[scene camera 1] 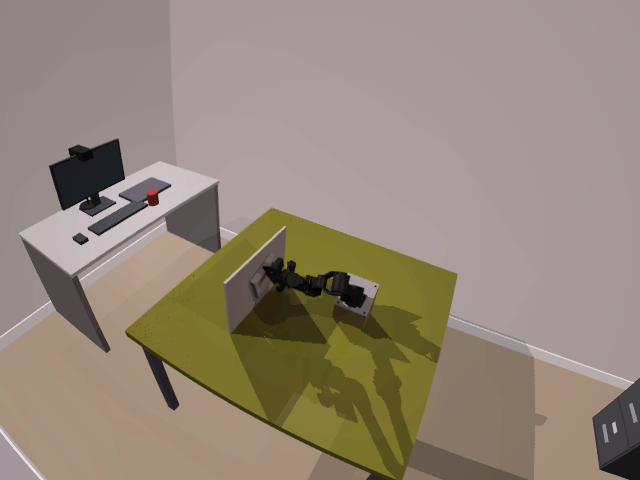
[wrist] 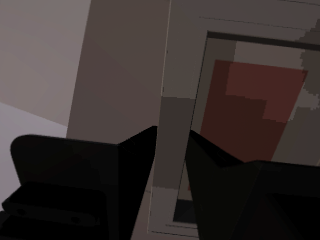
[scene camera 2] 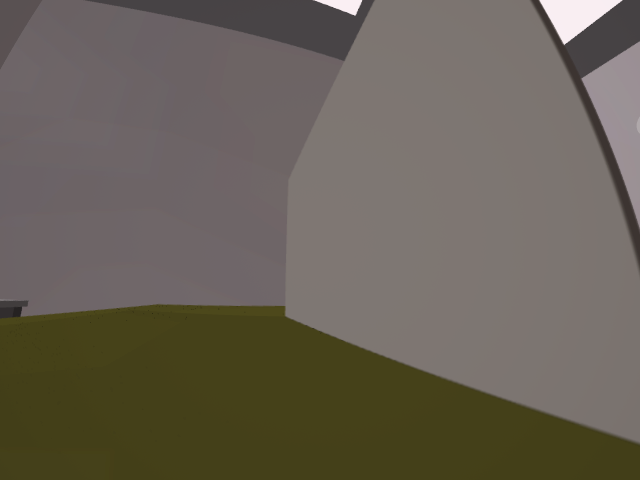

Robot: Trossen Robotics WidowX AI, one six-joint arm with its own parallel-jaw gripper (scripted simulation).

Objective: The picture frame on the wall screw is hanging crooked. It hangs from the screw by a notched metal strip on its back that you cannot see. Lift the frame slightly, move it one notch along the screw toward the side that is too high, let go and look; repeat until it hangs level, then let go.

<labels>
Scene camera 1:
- wall panel: 239, 296
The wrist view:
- my gripper: 171, 133
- picture frame: 238, 81, held by my gripper
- wall panel: 117, 92
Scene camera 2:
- wall panel: 457, 207
</labels>
